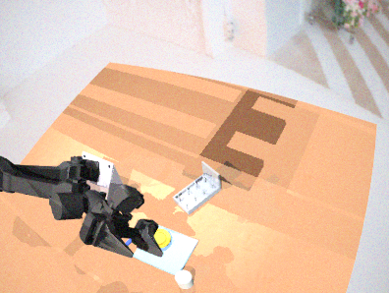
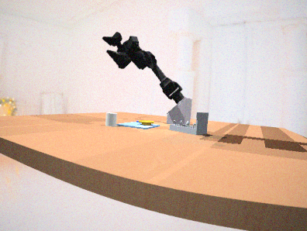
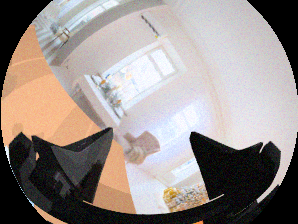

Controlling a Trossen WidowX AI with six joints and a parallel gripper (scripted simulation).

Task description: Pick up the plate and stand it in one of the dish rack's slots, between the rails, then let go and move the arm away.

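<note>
The yellow plate is 320 mm below my gripper tip, 170 mm to the left of it and 120 mm behind it. Round my gripper tip: light blue mat: 330 mm below, 150 mm to the left, 90 mm behind; white cup: 310 mm below, 60 mm to the left; blue spoon: 330 mm below, 210 mm behind, 120 mm to the left.
</note>
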